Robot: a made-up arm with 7 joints. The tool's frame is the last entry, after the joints. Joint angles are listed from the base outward.
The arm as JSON. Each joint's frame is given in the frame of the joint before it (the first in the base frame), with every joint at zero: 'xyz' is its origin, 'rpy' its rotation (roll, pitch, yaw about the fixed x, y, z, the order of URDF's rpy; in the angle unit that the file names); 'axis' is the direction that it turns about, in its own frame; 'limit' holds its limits. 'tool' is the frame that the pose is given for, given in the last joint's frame.
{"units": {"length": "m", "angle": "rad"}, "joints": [
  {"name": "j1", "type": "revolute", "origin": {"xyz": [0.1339, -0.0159, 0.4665], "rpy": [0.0, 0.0, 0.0]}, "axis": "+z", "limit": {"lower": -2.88, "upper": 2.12}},
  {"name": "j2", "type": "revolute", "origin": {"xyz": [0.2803, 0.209, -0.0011], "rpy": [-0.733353, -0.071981, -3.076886]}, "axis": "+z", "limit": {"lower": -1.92, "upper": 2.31}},
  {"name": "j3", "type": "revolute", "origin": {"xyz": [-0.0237, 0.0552, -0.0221], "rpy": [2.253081, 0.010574, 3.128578]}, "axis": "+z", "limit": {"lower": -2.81, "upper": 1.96}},
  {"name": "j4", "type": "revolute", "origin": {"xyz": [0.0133, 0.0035, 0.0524], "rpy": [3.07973, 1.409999, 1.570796]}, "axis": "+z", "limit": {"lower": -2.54, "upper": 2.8}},
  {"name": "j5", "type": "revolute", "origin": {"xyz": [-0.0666, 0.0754, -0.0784], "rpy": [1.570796, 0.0, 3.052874]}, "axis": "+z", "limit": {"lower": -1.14, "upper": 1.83}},
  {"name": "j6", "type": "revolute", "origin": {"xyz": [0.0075, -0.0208, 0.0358], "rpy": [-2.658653, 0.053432, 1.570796]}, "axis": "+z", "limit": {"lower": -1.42, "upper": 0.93}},
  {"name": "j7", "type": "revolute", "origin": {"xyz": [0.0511, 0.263, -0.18], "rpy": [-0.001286, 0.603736, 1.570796]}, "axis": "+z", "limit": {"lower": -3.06, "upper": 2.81}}
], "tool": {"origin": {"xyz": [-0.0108, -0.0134, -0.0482], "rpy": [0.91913, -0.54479, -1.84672]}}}
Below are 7 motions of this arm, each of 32 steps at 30 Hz.
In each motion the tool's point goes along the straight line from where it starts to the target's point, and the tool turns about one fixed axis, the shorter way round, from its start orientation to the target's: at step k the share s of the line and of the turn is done. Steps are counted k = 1, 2, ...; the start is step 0. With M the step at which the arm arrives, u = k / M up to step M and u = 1 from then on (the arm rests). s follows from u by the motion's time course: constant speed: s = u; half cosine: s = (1 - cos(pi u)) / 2; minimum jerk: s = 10 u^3 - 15 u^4 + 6 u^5.
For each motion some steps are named. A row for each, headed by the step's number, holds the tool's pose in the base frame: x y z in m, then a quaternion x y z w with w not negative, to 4 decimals.
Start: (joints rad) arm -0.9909 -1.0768 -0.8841 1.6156 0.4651 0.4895 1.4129
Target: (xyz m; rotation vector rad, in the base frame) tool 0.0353 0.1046 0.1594 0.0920 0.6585 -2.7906
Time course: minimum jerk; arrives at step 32
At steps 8, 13, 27, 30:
8: 0.1681 0.2451 0.5001 0.5335 -0.2135 0.7715 0.2731
13: 0.1348 0.2099 0.4147 0.4079 -0.2289 0.8662 0.1760
27: 0.0397 0.1093 0.1707 0.0115 0.2290 -0.9656 0.1224
30: 0.0356 0.1049 0.1602 0.0303 0.2275 -0.9639 0.1350

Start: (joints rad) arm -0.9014 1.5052 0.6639 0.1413 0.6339 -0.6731 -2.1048
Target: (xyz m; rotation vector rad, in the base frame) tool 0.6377 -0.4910 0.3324 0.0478 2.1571 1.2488
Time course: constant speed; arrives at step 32
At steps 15, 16, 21, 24, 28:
15: 0.7718 -0.2550 0.4360 -0.2147 0.8171 0.3920 0.3642
16: 0.7639 -0.2689 0.4299 -0.2012 0.8187 0.3976 0.3622
21: 0.7245 -0.3383 0.3994 -0.1333 0.8241 0.4244 0.3507
24: 0.7008 -0.3799 0.3811 -0.0922 0.8252 0.4393 0.3428
28: 0.6693 -0.4355 0.3568 -0.0371 0.8241 0.4579 0.3313

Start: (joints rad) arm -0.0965 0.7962 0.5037 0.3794 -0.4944 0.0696 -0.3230
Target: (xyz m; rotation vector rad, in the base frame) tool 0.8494 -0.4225 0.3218 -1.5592 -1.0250 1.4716
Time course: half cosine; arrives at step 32
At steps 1, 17, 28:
1: 0.7840 0.0195 0.0540 -0.1991 -0.4282 0.8026 0.3645
17: 0.8198 -0.2227 0.2007 -0.4352 -0.4246 0.6971 0.3799
28: 0.8469 -0.4056 0.3116 -0.5950 -0.4029 0.5859 0.3745

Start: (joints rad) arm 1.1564 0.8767 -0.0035 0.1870 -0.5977 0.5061 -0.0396
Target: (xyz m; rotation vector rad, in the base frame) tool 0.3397 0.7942 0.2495 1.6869 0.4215 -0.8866
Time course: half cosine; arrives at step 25
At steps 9, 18, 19, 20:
9: 0.3370 0.7751 0.2369 0.4194 0.3005 -0.6358 0.5741
18: 0.3390 0.7893 0.2463 0.6503 0.2136 -0.4503 0.5733
19: 0.3392 0.7906 0.2471 0.6675 0.2050 -0.4320 0.5707
20: 0.3393 0.7916 0.2478 0.6822 0.1974 -0.4158 0.5680

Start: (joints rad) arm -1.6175 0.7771 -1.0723 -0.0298 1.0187 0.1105 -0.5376
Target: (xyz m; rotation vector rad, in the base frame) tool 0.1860 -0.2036 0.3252 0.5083 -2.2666 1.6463
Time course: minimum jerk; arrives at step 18
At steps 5, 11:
5: 0.5013 -0.2591 0.1620 0.1462 -0.7991 0.4937 0.3103
11: 0.2948 -0.2228 0.2689 0.1667 -0.7946 0.5471 0.2040

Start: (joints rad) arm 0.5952 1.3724 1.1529 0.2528 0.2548 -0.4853 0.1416
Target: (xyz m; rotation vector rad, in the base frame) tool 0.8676 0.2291 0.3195 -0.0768 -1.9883 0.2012
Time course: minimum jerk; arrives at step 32
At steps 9, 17, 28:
9: 0.5000 0.6845 0.4049 0.1795 -0.8556 0.3985 0.2775
17: 0.6790 0.4627 0.3633 0.0784 -0.8697 0.2524 0.4168
28: 0.8607 0.2376 0.3211 -0.0283 -0.8386 0.0909 0.5363

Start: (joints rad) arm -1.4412 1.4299 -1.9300 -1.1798 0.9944 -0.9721 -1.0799
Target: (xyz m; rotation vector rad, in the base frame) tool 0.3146 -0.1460 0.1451 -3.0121 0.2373 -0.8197
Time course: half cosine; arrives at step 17
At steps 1, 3, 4, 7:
1: 0.2216 -0.1433 0.4483 0.9259 -0.3133 0.0217 0.2099
3: 0.2279 -0.1434 0.4280 0.9332 -0.2986 0.0383 0.1962
4: 0.2331 -0.1436 0.4110 0.9388 -0.2861 0.0522 0.1846
7: 0.2549 -0.1442 0.3398 0.9569 -0.2323 0.1101 0.1350

